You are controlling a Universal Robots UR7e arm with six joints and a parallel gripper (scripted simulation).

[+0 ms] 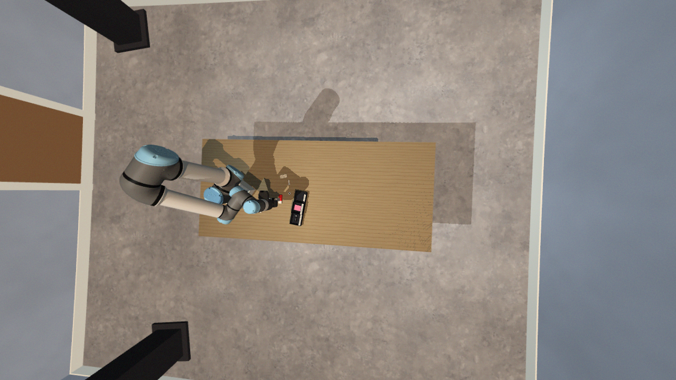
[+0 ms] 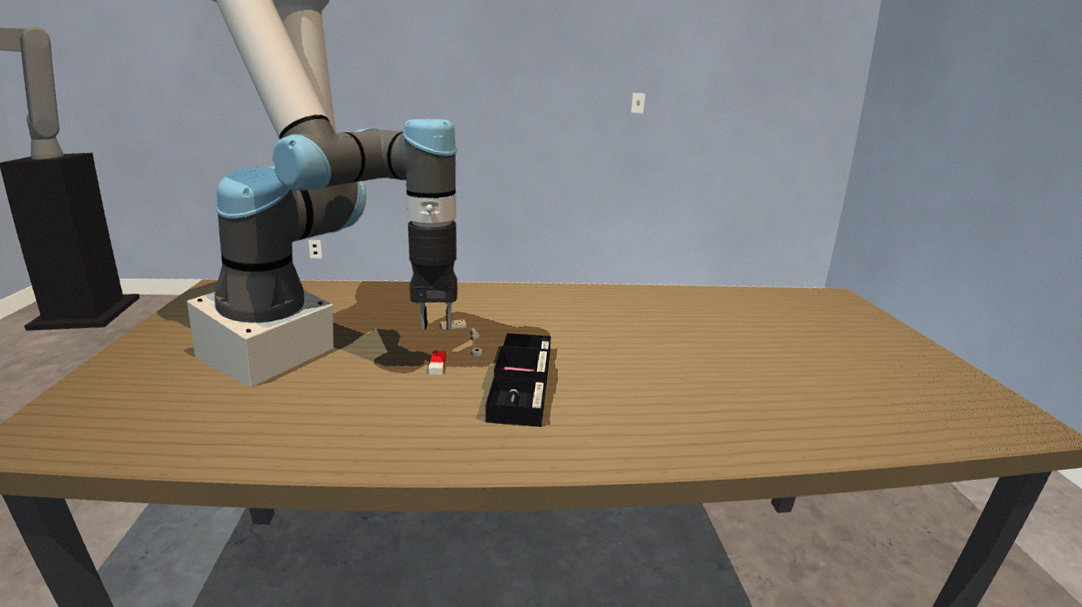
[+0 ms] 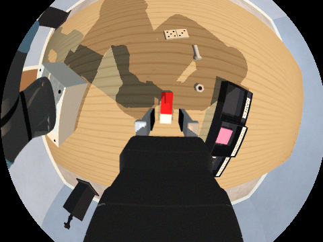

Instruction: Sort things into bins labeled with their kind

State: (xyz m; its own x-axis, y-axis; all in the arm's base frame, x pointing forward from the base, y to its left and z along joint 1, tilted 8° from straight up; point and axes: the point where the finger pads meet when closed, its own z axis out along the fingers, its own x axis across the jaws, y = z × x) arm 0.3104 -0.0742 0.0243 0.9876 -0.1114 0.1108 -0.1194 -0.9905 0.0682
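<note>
My hand is 9 cm above the red block and 1 cm to the left of it. From my hand the other things lie so: hex nut (9 cm below, 7 cm ahead, 4 cm to the left); then pink eraser (13 cm ahead, 8 cm to the right, 8 cm below); then screw (11 cm to the left, 9 cm below, 8 cm ahead).
</note>
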